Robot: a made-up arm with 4 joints. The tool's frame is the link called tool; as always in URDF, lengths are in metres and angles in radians. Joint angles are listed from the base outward.
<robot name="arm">
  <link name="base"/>
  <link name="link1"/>
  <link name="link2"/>
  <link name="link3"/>
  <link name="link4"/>
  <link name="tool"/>
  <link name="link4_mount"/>
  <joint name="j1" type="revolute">
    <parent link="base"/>
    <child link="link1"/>
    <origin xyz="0 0 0.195" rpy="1.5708 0 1.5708"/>
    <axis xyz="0 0 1"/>
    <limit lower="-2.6" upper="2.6"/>
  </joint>
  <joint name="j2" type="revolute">
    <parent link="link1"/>
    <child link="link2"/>
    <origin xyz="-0.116 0.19 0.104" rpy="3.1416 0 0"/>
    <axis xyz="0 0 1"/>
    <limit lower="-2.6" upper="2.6"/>
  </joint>
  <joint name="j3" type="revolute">
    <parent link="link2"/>
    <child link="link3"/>
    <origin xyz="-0.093 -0.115 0.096" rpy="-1.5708 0 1.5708"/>
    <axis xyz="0 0 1"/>
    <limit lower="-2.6" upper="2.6"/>
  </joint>
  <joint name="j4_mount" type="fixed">
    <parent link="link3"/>
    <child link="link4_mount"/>
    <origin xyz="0.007 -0.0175 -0.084" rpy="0 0 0"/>
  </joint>
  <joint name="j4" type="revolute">
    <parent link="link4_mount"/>
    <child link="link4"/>
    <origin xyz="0.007 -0.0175 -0.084" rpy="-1.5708 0 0"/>
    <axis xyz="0 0 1"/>
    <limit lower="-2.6" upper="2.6"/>
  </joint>
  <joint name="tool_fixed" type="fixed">
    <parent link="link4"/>
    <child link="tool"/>
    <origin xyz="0.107 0.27 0.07" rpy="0 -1.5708 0"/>
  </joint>
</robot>
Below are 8 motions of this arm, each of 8 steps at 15 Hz.
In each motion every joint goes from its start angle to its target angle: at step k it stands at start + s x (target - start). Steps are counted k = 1, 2, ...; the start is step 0. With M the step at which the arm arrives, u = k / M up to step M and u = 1 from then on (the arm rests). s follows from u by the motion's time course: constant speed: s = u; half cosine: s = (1 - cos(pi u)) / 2; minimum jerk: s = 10 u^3 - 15 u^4 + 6 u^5.
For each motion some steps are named. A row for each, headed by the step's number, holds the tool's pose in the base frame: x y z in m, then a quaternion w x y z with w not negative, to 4 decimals.
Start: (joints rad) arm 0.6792 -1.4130 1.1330 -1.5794
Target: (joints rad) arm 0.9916 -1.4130 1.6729 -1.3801
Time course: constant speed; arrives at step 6
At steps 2, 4, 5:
2: 0.2971 -0.2675 0.1907 0.7464 0.2654 0.1709 -0.5859
4: 0.3050 -0.3167 0.1421 0.6682 0.3040 0.2024 -0.6482
5: 0.3050 -0.3391 0.1136 0.6267 0.3180 0.2185 -0.6770

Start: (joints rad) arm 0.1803 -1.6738 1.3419 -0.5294
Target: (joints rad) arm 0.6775 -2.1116 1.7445 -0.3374
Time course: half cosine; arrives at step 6
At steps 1, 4, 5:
1: 0.2505 -0.3358 0.5635 0.5925 0.4992 -0.2193 -0.5930
4: 0.2195 -0.5275 0.3154 0.3179 0.6020 -0.0734 -0.7288
5: 0.2078 -0.5465 0.2303 0.2440 0.6061 -0.0245 -0.7566

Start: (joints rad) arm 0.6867 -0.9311 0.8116 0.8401
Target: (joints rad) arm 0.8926 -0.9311 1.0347 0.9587
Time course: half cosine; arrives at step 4
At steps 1, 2, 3, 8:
1: -0.0586 -0.4582 0.5766 0.2853 0.8665 -0.3781 -0.1578
2: -0.0752 -0.4848 0.5363 0.2308 0.8651 -0.4083 -0.1778
3: -0.0922 -0.5057 0.4943 0.1771 0.8590 -0.4374 -0.1985
8: -0.0992 -0.5127 0.4766 0.1553 0.8552 -0.4490 -0.2073

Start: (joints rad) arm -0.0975 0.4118 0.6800 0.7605
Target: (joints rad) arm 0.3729 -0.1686 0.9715 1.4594
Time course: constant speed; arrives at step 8
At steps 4, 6, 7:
4: -0.1008 0.1457 0.6349 0.7746 0.4889 -0.3427 0.2087
6: -0.1383 0.0078 0.6849 0.6393 0.6346 -0.3806 0.2094
7: -0.1559 -0.0666 0.6891 0.5611 0.6943 -0.3996 0.2085

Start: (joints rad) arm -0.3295 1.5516 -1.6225 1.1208
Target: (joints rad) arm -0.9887 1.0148 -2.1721 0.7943
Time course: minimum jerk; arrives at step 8
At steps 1, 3, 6, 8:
1: 0.1870 -0.0693 0.1158 0.6355 -0.2566 0.0520 -0.7263
3: 0.1602 -0.0662 0.1136 0.5711 -0.2702 0.0758 -0.7714
6: 0.0861 -0.0318 0.0843 0.4103 -0.2696 0.1399 -0.8599
8: 0.0736 -0.0229 0.0757 0.3834 -0.2649 0.1513 -0.8718

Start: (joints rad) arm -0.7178 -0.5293 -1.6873 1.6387
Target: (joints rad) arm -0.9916 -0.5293 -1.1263 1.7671
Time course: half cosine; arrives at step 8
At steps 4, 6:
4: 0.2779 0.2448 0.4784 0.5888 0.4847 0.3417 -0.5492
6: 0.2735 0.2814 0.5079 0.6486 0.5065 0.2651 -0.5025

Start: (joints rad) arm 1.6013 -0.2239 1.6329 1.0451
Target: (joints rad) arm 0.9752 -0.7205 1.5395 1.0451
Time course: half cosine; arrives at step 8
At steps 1, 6, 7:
1: -0.1596 -0.3999 0.3368 0.0945 0.6796 -0.6735 -0.2750
6: -0.1572 -0.4172 0.4631 0.1354 0.7004 -0.6619 -0.2303
7: -0.1568 -0.4151 0.4807 0.1410 0.7029 -0.6601 -0.2245

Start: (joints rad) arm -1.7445 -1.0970 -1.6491 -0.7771
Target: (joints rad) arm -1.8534 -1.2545 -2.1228 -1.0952
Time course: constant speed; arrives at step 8
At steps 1, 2, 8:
1: -0.2782 0.4253 0.2604 0.4898 -0.4376 0.7511 0.0661
2: -0.2814 0.4283 0.2795 0.4658 -0.4305 0.7684 0.0854
8: -0.2684 0.4379 0.3967 0.3229 -0.3654 0.8463 0.2144

